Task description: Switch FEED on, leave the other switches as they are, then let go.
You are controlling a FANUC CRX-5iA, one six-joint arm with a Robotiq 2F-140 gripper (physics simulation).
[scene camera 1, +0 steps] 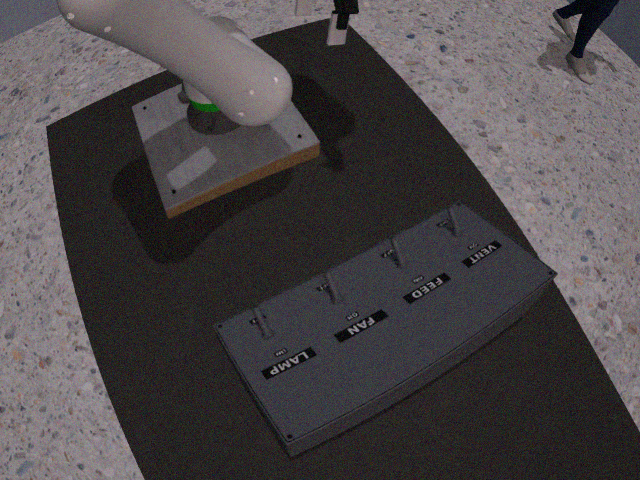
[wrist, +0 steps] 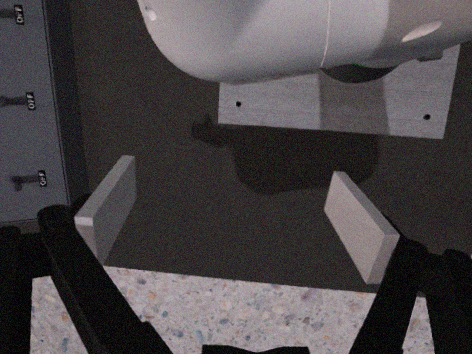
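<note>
A grey switch panel lies on the dark table, with LAMP, FAN, FEED and VENT labels. The FEED switch has its lever leaning to the OFF side, away from its label. The LAMP switch, FAN switch and VENT switch lean the same way. Three switches with OFF marks show at the left of the wrist view. My gripper is open and empty, high beyond the table's far edge region in the scene view, well away from the panel; its upper part is cut off there.
The robot arm rises from a base plate behind the panel. The dark table has a speckled floor around it. A person's legs show at the top right.
</note>
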